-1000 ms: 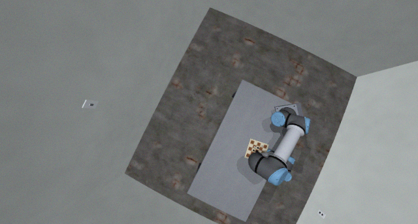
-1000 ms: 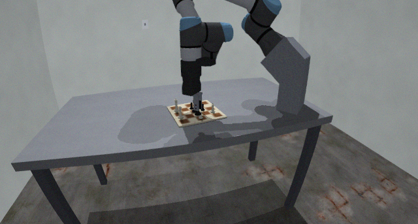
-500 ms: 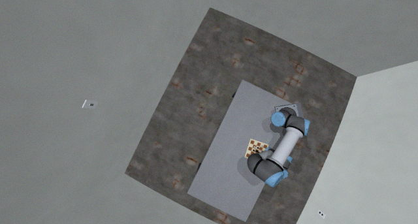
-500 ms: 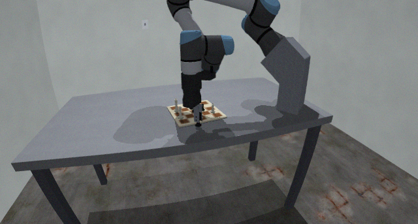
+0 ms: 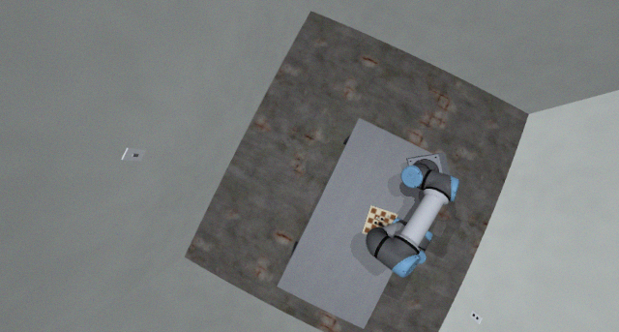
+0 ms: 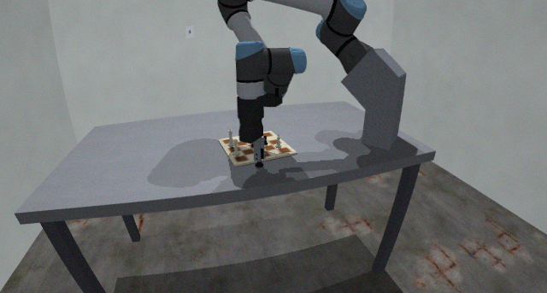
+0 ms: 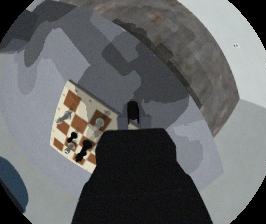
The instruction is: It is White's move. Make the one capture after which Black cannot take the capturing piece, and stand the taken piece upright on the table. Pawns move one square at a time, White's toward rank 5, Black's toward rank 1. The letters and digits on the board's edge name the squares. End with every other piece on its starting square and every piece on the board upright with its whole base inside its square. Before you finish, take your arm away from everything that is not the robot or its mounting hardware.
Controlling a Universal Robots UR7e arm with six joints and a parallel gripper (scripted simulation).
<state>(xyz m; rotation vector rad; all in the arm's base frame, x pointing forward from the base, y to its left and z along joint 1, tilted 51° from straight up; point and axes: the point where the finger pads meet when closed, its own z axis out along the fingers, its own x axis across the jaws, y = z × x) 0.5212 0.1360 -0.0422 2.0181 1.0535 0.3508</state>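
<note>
Right now the small chessboard is 14 cm to the right of my hand, 4 cm below it and 3 cm behind it.
</note>
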